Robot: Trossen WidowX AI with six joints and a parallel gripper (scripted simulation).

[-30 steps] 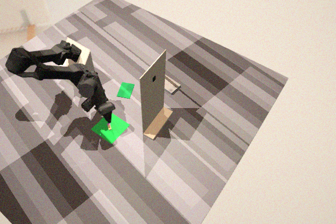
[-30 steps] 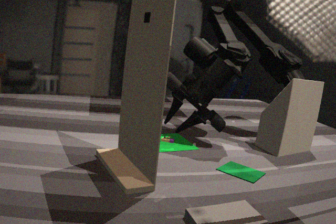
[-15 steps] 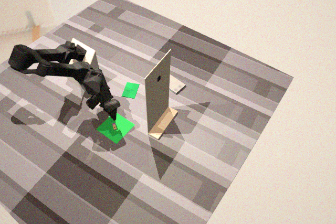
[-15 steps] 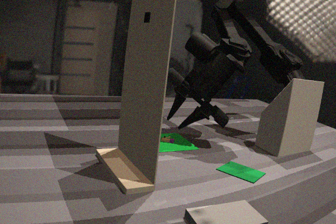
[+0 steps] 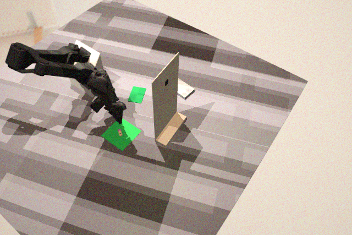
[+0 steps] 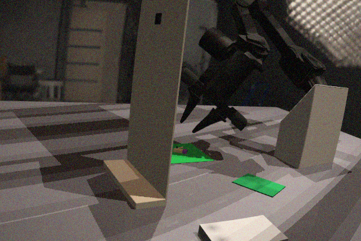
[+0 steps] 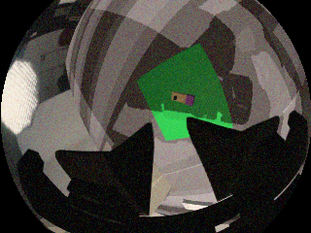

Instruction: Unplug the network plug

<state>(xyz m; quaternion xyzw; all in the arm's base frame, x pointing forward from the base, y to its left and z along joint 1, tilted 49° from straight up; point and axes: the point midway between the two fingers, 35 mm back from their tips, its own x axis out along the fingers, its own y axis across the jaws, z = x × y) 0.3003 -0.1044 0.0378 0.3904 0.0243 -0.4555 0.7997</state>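
Now: the network plug 1 cm ahead of my gripper tip, 1 cm to the right of it and 6 cm below it. Also, from my gripper tip: flat grey slab (5 cm ahead, 34 cm to the left, 6 cm below); then upright panel (14 cm ahead, 14 cm to the left, 10 cm above).
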